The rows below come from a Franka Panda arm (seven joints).
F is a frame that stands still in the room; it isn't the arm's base.
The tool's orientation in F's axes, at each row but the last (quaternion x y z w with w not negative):
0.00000, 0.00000, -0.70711, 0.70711
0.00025, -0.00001, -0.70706, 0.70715
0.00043, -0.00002, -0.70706, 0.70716
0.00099, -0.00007, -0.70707, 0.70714
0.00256, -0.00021, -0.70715, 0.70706
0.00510, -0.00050, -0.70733, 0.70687
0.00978, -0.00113, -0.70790, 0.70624
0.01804, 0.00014, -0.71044, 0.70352
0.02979, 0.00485, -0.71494, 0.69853
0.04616, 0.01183, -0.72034, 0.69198
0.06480, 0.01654, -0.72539, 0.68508
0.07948, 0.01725, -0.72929, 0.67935
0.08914, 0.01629, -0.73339, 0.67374
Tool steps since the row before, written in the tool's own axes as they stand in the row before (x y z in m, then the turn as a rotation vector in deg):
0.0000, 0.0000, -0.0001, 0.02, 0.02, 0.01
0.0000, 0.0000, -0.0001, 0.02, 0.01, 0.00
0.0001, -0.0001, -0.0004, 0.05, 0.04, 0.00
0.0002, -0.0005, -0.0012, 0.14, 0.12, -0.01
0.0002, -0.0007, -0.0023, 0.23, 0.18, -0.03
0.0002, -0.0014, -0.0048, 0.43, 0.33, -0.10
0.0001, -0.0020, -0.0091, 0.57, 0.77, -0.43
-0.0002, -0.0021, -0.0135, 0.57, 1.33, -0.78
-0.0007, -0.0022, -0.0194, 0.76, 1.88, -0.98
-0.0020, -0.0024, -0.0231, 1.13, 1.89, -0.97
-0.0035, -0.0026, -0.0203, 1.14, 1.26, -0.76
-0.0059, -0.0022, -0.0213, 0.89, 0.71, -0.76
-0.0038, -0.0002, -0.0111, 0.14, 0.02, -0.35
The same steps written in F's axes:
0.0000, 0.0000, -0.0001, 0.02, -0.02, 0.01
0.0000, 0.0000, -0.0001, 0.01, -0.02, 0.00
-0.0001, -0.0001, -0.0004, 0.04, -0.05, 0.00
-0.0005, -0.0002, -0.0012, 0.12, -0.14, -0.01
-0.0007, -0.0002, -0.0023, 0.18, -0.23, -0.03
-0.0014, -0.0002, -0.0048, 0.33, -0.43, -0.10
-0.0019, 0.0000, -0.0091, 0.78, -0.57, -0.43
-0.0018, 0.0006, -0.0135, 1.34, -0.56, -0.76
-0.0015, 0.0017, -0.0194, 1.90, -0.76, -0.95
-0.0012, 0.0040, -0.0229, 1.89, -1.13, -0.97
-0.0010, 0.0059, -0.0199, 1.25, -1.12, -0.80
0.0002, 0.0088, -0.0204, 0.72, -0.83, -0.82
0.0013, 0.0054, -0.0104, 0.05, -0.09, -0.36

